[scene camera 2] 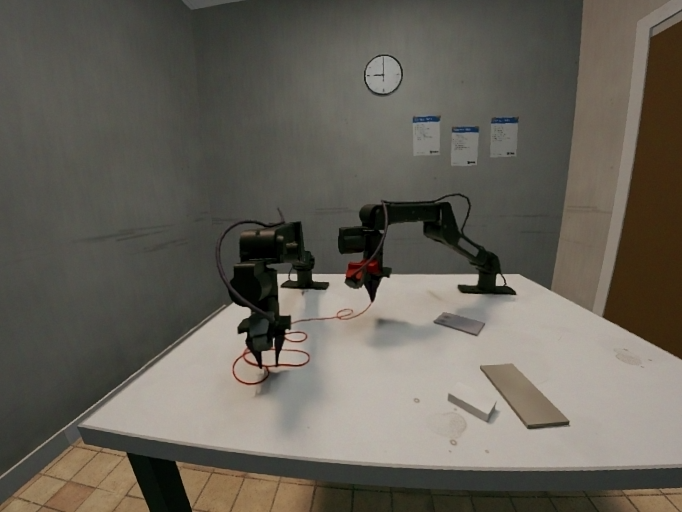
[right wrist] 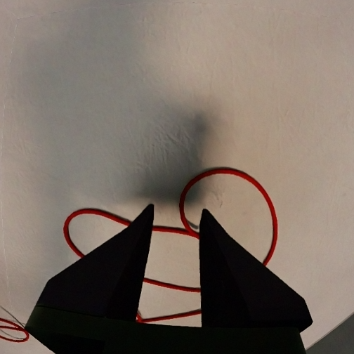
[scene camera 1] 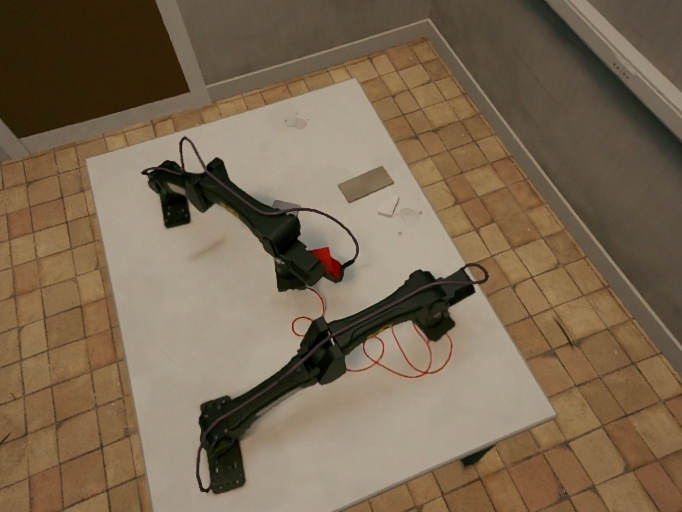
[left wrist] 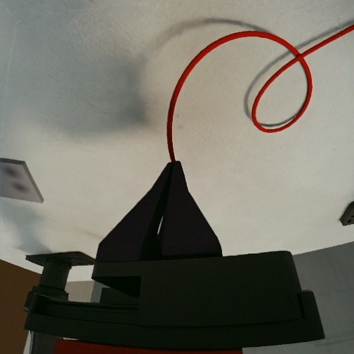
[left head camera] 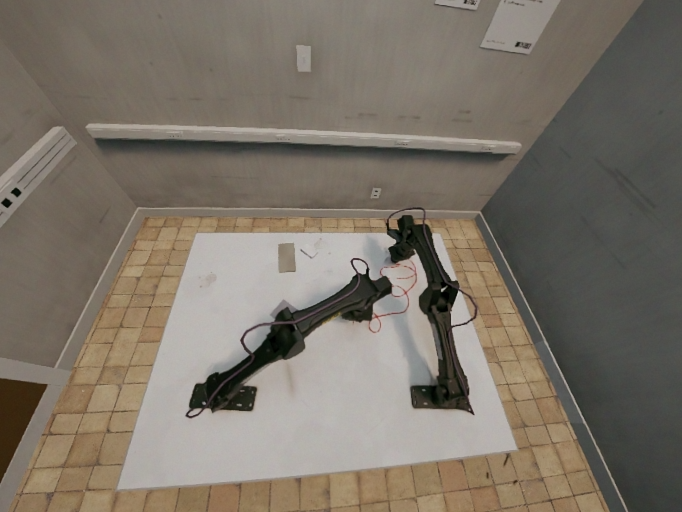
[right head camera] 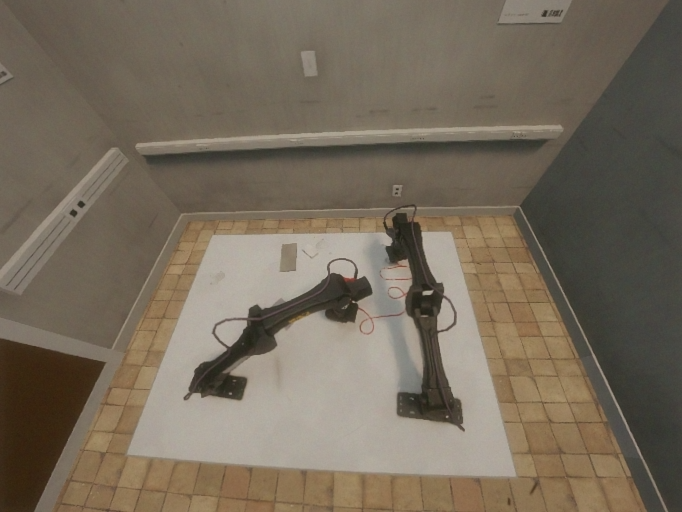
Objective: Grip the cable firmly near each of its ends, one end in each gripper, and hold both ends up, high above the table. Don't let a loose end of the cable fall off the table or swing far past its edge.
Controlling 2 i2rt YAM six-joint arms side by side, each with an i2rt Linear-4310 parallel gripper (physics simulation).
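Places are measured from the left arm's base along level axes (x back, y right, z up), in centimetres.
Where they show: left gripper, fingertip midpoint: [scene camera 2: 372, 301] [scene camera 1: 294, 288] [left head camera: 354, 319] [right head camera: 343, 319]; right gripper, fingertip midpoint: [scene camera 2: 269, 367] [scene camera 1: 431, 329] [left head camera: 394, 260] [right head camera: 395, 260]; left arm's base, link origin: [scene camera 2: 485, 290] [scene camera 1: 173, 198] [left head camera: 224, 397] [right head camera: 218, 385]; right arm's base, link origin: [scene camera 2: 305, 285] [scene camera 1: 222, 443] [left head camera: 439, 397] [right head camera: 429, 407].
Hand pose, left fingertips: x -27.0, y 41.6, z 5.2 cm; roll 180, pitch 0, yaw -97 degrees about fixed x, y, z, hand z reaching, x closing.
Things, the pixels of their top centre, and the offset from my left fingertips.
- tan flat board, top centre: [scene camera 2: 519, 389] [scene camera 1: 365, 183] [left head camera: 286, 256] [right head camera: 288, 256] dz -4.4, dx -28.1, dy -29.6 cm
- small white block, top centre: [scene camera 2: 472, 396] [scene camera 1: 388, 203] [left head camera: 309, 250] [right head camera: 309, 250] dz -3.5, dx -31.9, dy -20.0 cm
- grey flat plate, top centre: [scene camera 1: 280, 218] [scene camera 2: 459, 321] [left head camera: 288, 315] dz -4.6, dx -1.4, dy -24.9 cm
A thin red cable [right head camera: 366, 333] [scene camera 1: 410, 376] [scene camera 2: 309, 358] [left wrist: 170, 115] [right wrist: 274, 220] runs in loops over the white table toward its right part in the left head camera. My left gripper [scene camera 2: 372, 301] [left wrist: 175, 166] is shut on the cable, which leaves its fingertips in a curve; it holds this part somewhat above the table. My right gripper [scene camera 2: 268, 366] [right wrist: 177, 213] is partly open and empty, low over the looped far part. In the right wrist view strands pass behind its fingers and show in the gap. The cable's other end cannot be made out.
A tan flat board [left head camera: 286, 257] [scene camera 2: 523, 394] and a small white block [left head camera: 309, 250] [scene camera 2: 472, 401] lie near the table's far edge in the left head camera. A grey flat plate [scene camera 1: 285, 207] [scene camera 2: 458, 323] lies by my left arm. The table's edge [scene camera 2: 275, 460] is close to my right gripper.
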